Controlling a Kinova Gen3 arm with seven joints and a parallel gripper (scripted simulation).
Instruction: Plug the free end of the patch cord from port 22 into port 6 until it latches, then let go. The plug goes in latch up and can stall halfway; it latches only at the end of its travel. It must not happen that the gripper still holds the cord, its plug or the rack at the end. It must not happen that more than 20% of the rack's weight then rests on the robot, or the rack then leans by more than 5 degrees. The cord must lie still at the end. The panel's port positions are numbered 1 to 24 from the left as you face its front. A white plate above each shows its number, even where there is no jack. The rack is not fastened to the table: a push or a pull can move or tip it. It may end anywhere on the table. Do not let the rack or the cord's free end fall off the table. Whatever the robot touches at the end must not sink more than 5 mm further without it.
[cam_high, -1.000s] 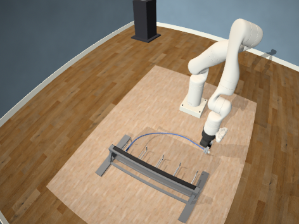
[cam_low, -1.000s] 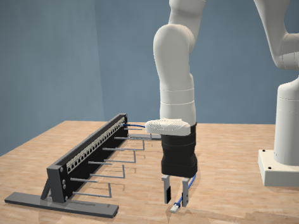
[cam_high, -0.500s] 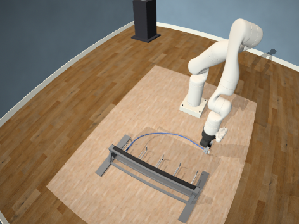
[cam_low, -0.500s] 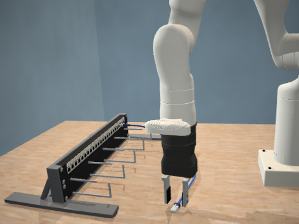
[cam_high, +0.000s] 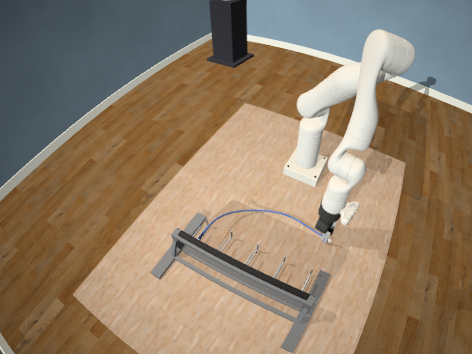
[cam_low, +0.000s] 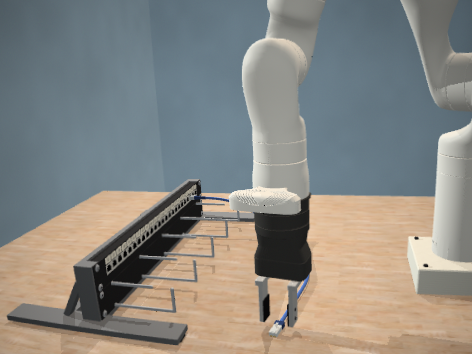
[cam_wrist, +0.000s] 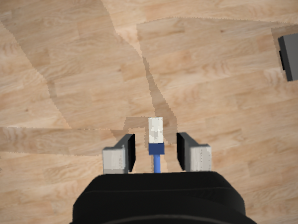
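The white plug is 2 cm below my hand and 1 cm to the left of it.
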